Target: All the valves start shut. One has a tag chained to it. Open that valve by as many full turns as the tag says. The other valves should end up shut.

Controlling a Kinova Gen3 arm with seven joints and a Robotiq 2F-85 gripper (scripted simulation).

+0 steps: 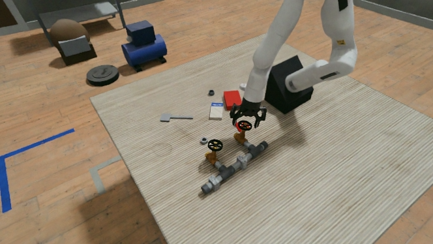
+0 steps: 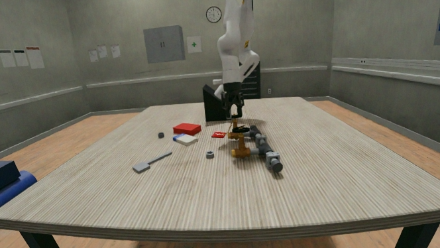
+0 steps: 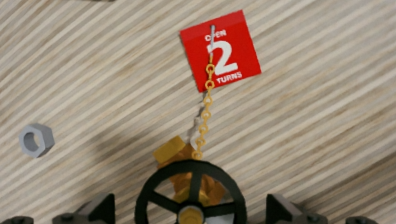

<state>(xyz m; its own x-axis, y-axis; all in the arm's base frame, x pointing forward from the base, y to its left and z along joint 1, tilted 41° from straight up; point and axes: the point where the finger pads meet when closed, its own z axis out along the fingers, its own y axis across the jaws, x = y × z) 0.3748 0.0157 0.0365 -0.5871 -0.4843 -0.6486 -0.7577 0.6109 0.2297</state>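
My hand is 10 cm above the red tag, 8 cm to the left of it and 7 cm past it. Also, from my hand: nut (13 cm ahead, 12 cm to the right, 10 cm below); red box (23 cm to the right, 15 cm behind, 9 cm below); grey flat tool (34 cm to the right, 15 cm ahead, 10 cm below).
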